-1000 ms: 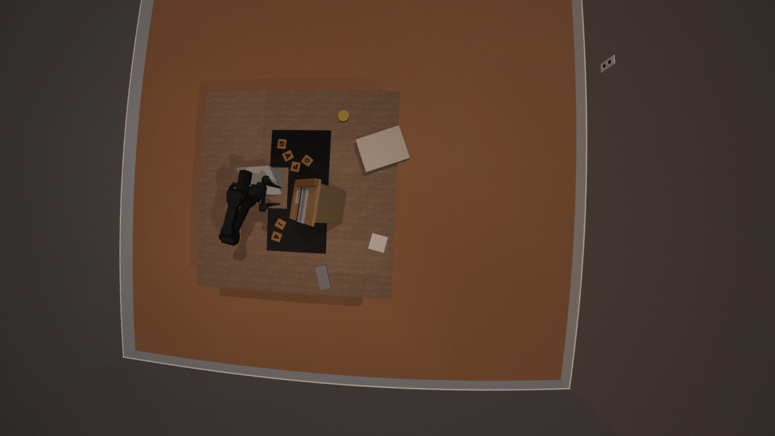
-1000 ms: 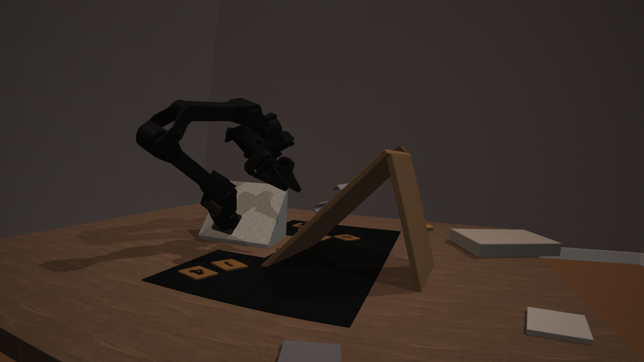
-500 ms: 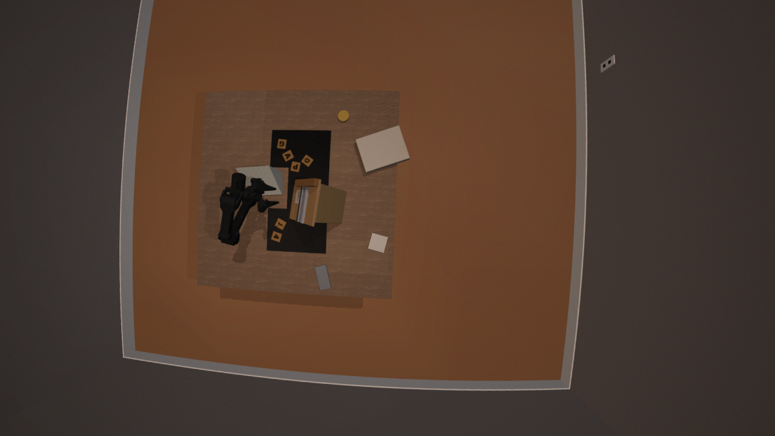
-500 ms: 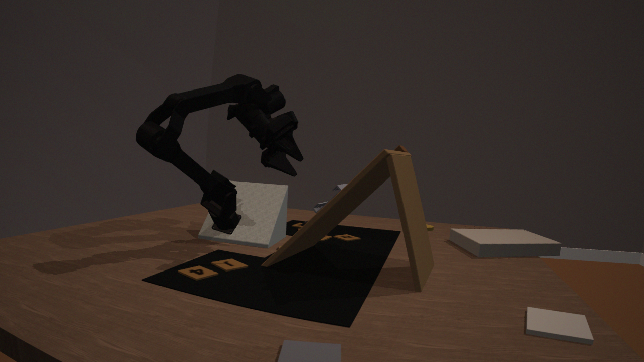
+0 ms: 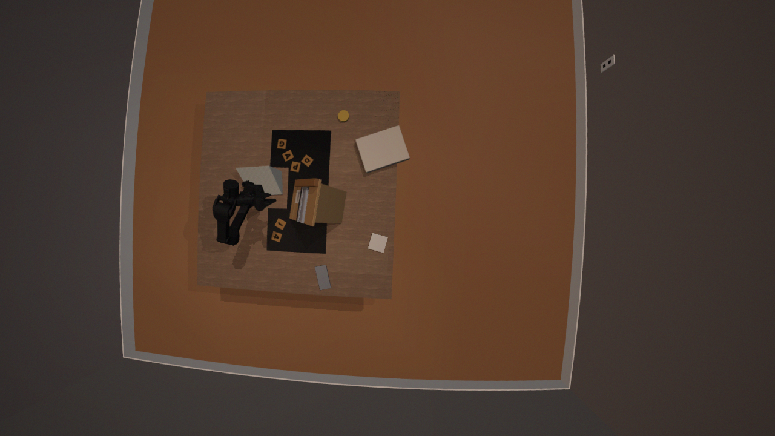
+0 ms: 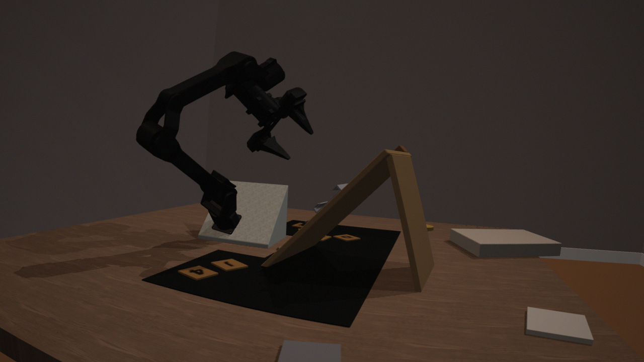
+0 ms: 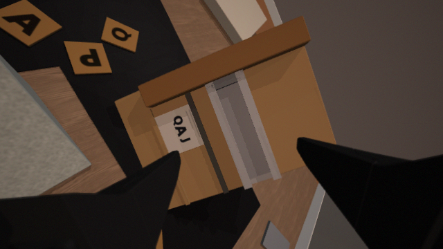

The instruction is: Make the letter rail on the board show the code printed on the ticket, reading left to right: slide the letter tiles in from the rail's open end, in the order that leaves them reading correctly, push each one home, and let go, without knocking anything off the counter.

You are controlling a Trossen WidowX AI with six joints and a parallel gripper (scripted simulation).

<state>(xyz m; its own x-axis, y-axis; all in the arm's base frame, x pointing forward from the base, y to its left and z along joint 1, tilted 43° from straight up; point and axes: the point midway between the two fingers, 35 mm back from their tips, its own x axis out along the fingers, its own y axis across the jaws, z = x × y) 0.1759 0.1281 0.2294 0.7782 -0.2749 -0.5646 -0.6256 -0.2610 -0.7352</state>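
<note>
Now: gripper tip 6 cm short of the q tile, 26 cm to the right of it and 25 cm above it. Round my gripper tip: black mat (2 cm behind, 7 cm to the left, 26 cm below); then white ticket (5 cm ahead, 2 cm to the left, 18 cm below); then j tile (9 cm behind, 15 cm to the right, 25 cm below).
</note>
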